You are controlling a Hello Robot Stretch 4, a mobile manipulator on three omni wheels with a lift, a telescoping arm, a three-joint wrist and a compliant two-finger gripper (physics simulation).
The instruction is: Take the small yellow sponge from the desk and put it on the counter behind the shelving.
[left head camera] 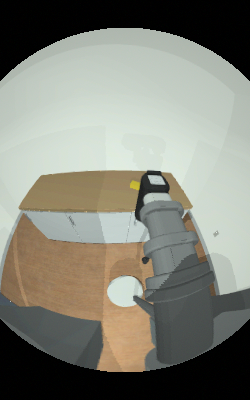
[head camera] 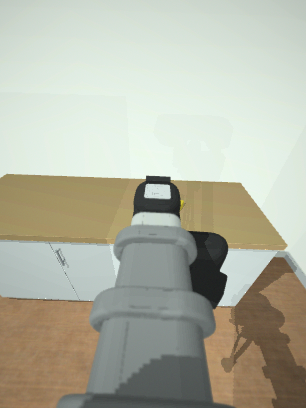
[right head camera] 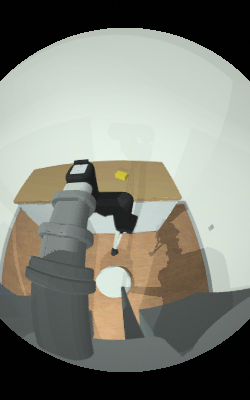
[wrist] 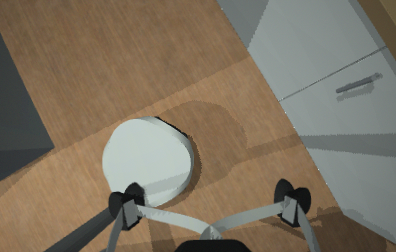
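The small yellow sponge lies on the brown top of a white cabinet, toward its back. In the head camera view the wrist hides most of the sponge; it does not show in the wrist view. My gripper is open, with its two fingertips wide apart and no object between them. It points down over the floor, in front of the cabinet and apart from the sponge. In the right head camera view its fingers partly show below the black wrist. No shelving shows.
The white cabinet front has handles and stands close beyond the gripper. A white round disc is low below the gripper. A pale wall rises behind the cabinet, and another is at the right.
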